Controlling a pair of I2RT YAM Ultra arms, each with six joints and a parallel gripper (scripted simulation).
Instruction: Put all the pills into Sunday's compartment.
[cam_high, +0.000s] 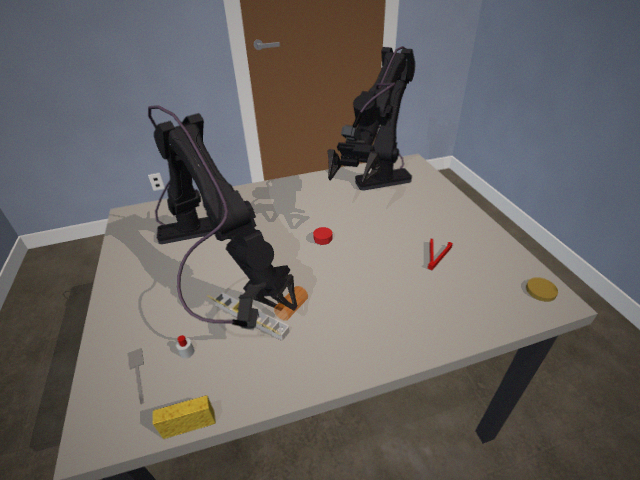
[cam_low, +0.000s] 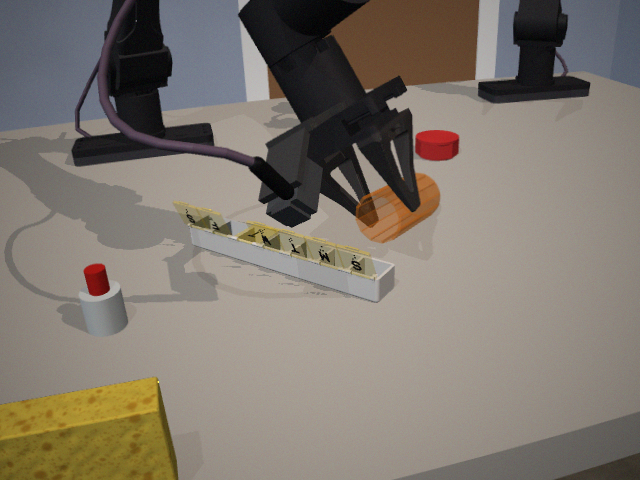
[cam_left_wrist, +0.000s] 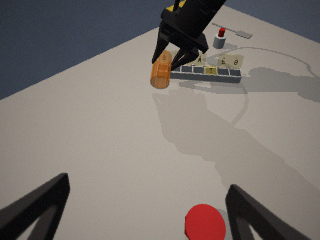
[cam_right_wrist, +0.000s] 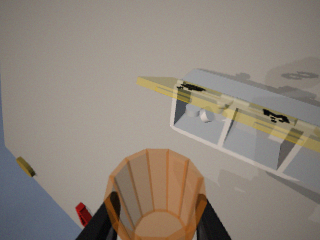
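The orange pill bottle lies 30 mm to the left of my right hand, 20 mm behind it and 10 mm below it. The rest, counted from my right hand: yellow sponge: 260 mm to the right, 150 mm ahead, 30 mm below; red cap: 250 mm behind, 200 mm to the left, 50 mm below.
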